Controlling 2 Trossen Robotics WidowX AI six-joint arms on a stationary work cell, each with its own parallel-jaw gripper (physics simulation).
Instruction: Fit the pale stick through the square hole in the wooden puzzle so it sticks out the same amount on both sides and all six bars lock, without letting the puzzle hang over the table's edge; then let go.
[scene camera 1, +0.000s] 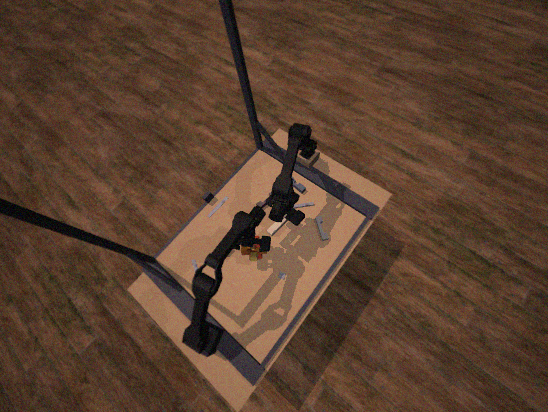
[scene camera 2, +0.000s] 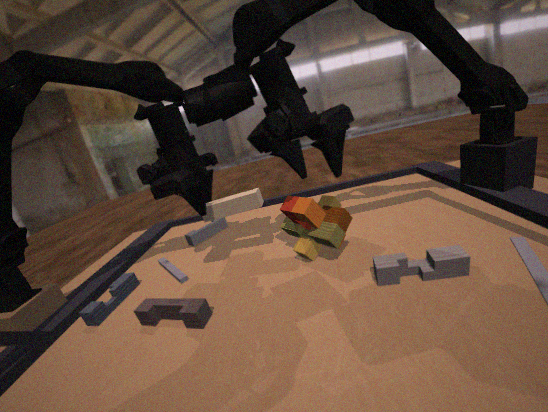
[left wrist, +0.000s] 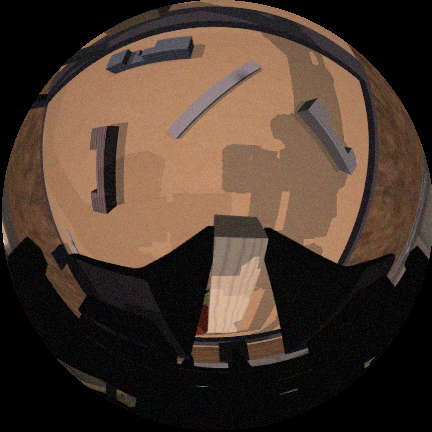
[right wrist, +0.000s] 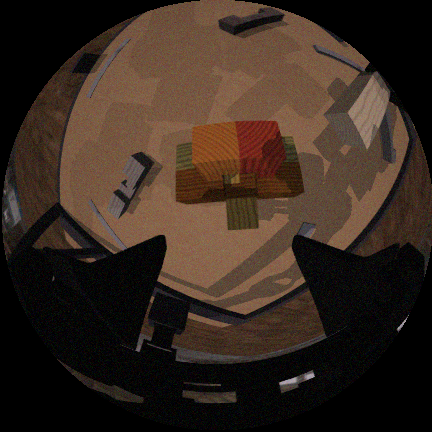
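Where they show: left gripper, fingertip midpoint: (scene camera 1: 286, 216) (scene camera 2: 206, 211) (left wrist: 238, 233); right gripper, fingertip midpoint: (scene camera 1: 249, 250) (scene camera 2: 320, 177) (left wrist: 210, 351) (right wrist: 231, 242); left arm's base, link origin: (scene camera 1: 307, 153) (scene camera 2: 18, 301); right arm's base, link origin: (scene camera 1: 202, 338) (scene camera 2: 497, 140) (right wrist: 164, 327).
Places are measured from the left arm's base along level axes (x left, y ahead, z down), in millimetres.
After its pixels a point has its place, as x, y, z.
Observation:
The pale stick (scene camera 1: 275, 227) @[153, 453, -66] (scene camera 2: 234, 204) @[134, 443, -54] (left wrist: 234, 285) @[152, 408, -63] (right wrist: 369, 111) is level or slightly tilted above the table, apart from the puzzle. My left gripper (scene camera 2: 204, 212) @[154, 377, -47] (left wrist: 238, 233) @[154, 377, -47] is shut on one end of it. The wooden puzzle (scene camera 1: 252, 252) (scene camera 2: 320, 226) (right wrist: 240, 162) of orange, red, brown, green and yellow bars rests on the table, to the right of the stick in scene camera 2. It is well inside the table's edges. My right gripper (scene camera 2: 321, 177) @[130, 607, -70] (right wrist: 231, 242) @[130, 607, -70] is open and empty above the puzzle. I cannot clearly make out the square hole.
A light grey notched bar (scene camera 2: 445, 265) @[-22, 735, 44] (right wrist: 131, 184) @[11, 687, 35], a dark notched bar (scene camera 2: 173, 309) @[-16, 345, 43] (left wrist: 107, 170) @[0, 343, 45], a blue notched bar (scene camera 2: 109, 301) @[37, 173, 51] (left wrist: 172, 49) @[90, 188, 36], a blue-grey bar (scene camera 2: 206, 232) @[288, 295, 49] (left wrist: 325, 132) @[281, 290, 37] and a thin strip (scene camera 2: 172, 270) @[125, 269, 55] (left wrist: 212, 98) @[139, 267, 55] lie around. A dark rim borders the table.

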